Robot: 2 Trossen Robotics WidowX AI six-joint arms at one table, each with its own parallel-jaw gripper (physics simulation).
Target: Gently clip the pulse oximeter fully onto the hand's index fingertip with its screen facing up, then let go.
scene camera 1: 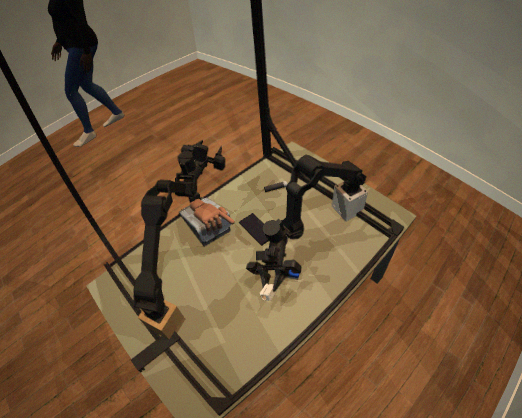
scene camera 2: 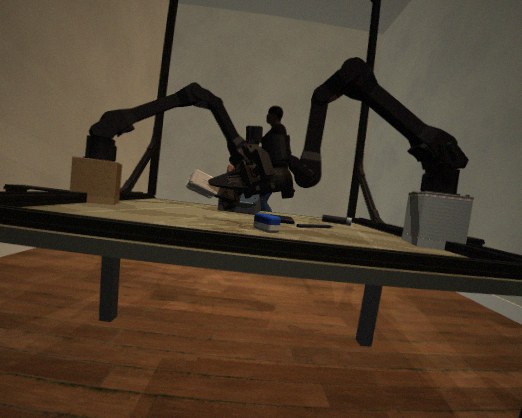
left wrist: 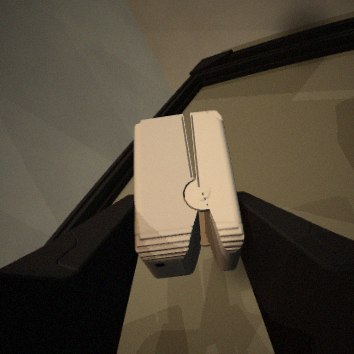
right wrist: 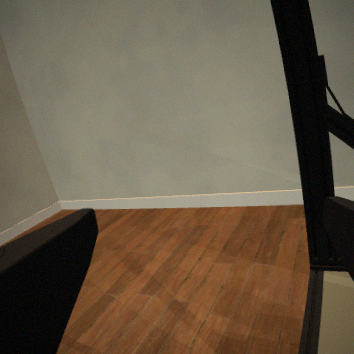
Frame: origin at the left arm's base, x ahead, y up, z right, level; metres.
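Seen in the pictures: left gripper, fingertip midpoint: (scene camera 1: 269, 291) (scene camera 2: 205, 186) (left wrist: 186, 204); right gripper, fingertip midpoint: (scene camera 1: 212, 143) (right wrist: 209, 214); left arm's base, link origin: (scene camera 1: 351, 188) (scene camera 2: 438, 194); right arm's base, link origin: (scene camera 1: 156, 311) (scene camera 2: 99, 160).
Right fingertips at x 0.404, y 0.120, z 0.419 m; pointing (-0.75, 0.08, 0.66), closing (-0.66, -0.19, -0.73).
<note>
Pixels of each thing's top centre, then the offset from my right fingertips to it.
- white pulse oximeter, top centre: (left wrist: 146, 128) (scene camera 2: 205, 169) (scene camera 1: 267, 288) dx +0.090, dy -0.136, dz -0.620 m
- white block, top centre: (scene camera 2: 267, 214) (scene camera 1: 291, 271) dx -0.031, dy -0.210, dz -0.567 m
- dark flat panel, top centre: (scene camera 2: 281, 217) (scene camera 1: 256, 228) dx -0.025, dy -0.234, dz -0.313 m
- dark cylinder, top centre: (scene camera 2: 337, 215) (scene camera 1: 275, 184) dx -0.203, dy -0.215, dz -0.154 m
- thin dark pen, top centre: (scene camera 2: 317, 224) dx -0.133, dy -0.233, dz -0.383 m
The white pulse oximeter (scene camera 1: 266, 291) (scene camera 2: 201, 183) (left wrist: 162, 175) is held between the fingers of my left gripper (scene camera 1: 270, 286) (left wrist: 186, 204), which is shut on it near its ridged end. A narrow gap shows between its two halves at the far end; its screen cannot be made out. The hand (scene camera 1: 206, 212) lies on a grey-blue padded block (scene camera 1: 204, 238) (scene camera 2: 248, 204), its index finger (scene camera 1: 226, 216) pointing right in scene camera 1. The oximeter is well apart from that finger, toward the near side. My right gripper (scene camera 1: 211, 149) (right wrist: 209, 214) is open and empty, above and behind the hand.
A blue and white block (scene camera 1: 294, 274) (scene camera 2: 267, 222) lies beside the left gripper. A dark flat panel (scene camera 1: 254, 228) lies right of the hand. A dark cylinder (scene camera 1: 275, 186) (scene camera 2: 337, 219) and a thin dark pen (scene camera 2: 314, 226) lie farther off. Black rails edge the table.
</note>
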